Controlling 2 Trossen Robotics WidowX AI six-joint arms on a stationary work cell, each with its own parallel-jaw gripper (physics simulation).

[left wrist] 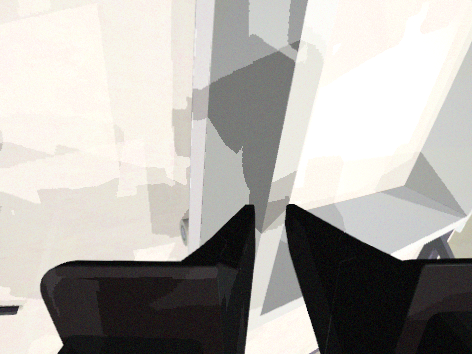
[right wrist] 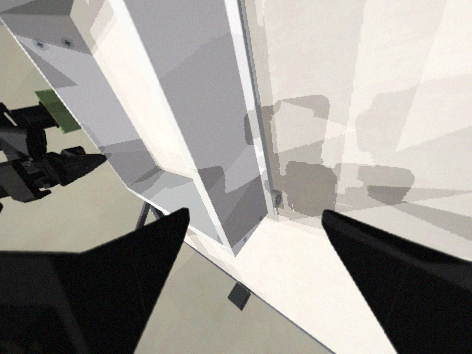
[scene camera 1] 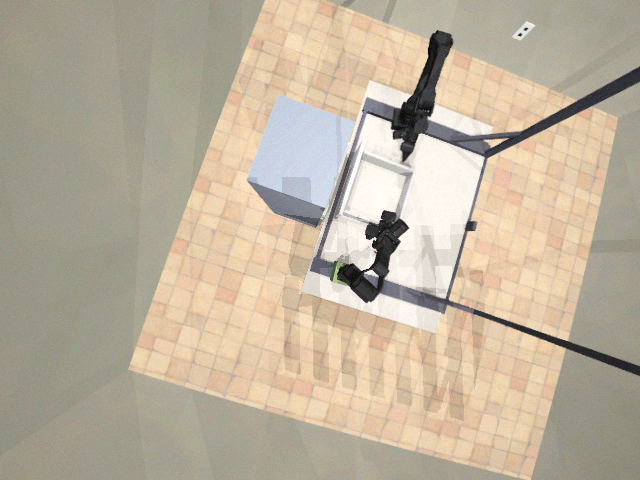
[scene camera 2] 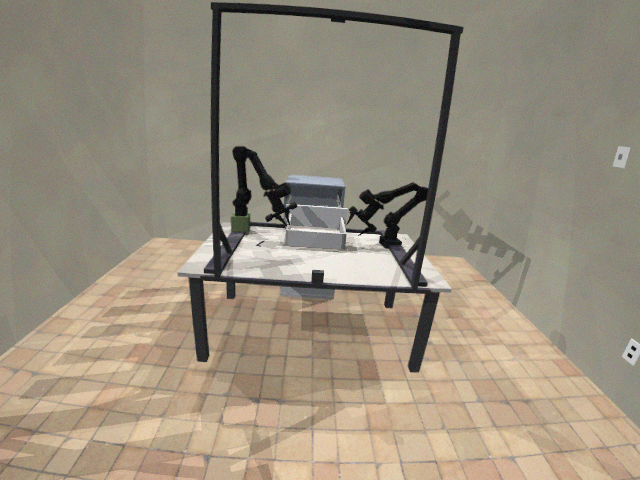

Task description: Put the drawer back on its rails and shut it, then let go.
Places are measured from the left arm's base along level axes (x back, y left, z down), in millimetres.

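Pixels of known places: left gripper, fingertip midpoint: point(left wrist: 269, 213) point(right wrist: 107, 156) point(scene camera 1: 382, 224) point(scene camera 2: 288, 225); right gripper, fingertip midpoint: point(right wrist: 254, 214) point(scene camera 1: 404, 158) point(scene camera 2: 352, 230); left arm's base, link origin: point(right wrist: 50, 115) point(scene camera 1: 344, 274) point(scene camera 2: 240, 214); right arm's base, link origin: point(scene camera 1: 403, 117) point(scene camera 2: 390, 238).
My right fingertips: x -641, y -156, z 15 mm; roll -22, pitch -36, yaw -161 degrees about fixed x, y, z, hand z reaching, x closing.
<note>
Ahead of a thing's pixels: the offset from my right fingertips to its top centre. "*": to the spot under its first point. Level surfaces: height alone.
A white open-topped drawer point(scene camera 1: 387, 163) point(scene camera 2: 315, 238) is out of its cabinet, over the table beside it. In the left wrist view a small round roller {dy -34, dx +375, dz +71 mm} point(left wrist: 184, 231) shows outside its side wall; the right wrist view also shows a roller {* dy -57, dx +34, dz +82 mm} point(right wrist: 278, 199). The pale blue cabinet {dy +484, dx +188, dz -190 mm} point(scene camera 1: 305, 149) point(scene camera 2: 315, 182) has its open side facing the drawer. My left gripper point(scene camera 2: 286, 224) point(left wrist: 269, 213) is shut on the drawer's wall near a corner. My right gripper point(scene camera 2: 353, 228) point(right wrist: 254, 214) is open and empty, by the opposite side of the drawer. The cabinet's rails are too small to make out.
The white table {dz +93 mm} point(scene camera 1: 444, 191) point(scene camera 2: 361, 263) bears a dark frame point(scene camera 2: 216, 129) with tall uprights and a crossbar. A green block {dy +156, dx +640, dz -15 mm} point(scene camera 1: 336, 272) point(scene camera 2: 240, 223) point(right wrist: 62, 112) is at the left arm's base. A dark bar runs along the table edge between cabinet and drawer.
</note>
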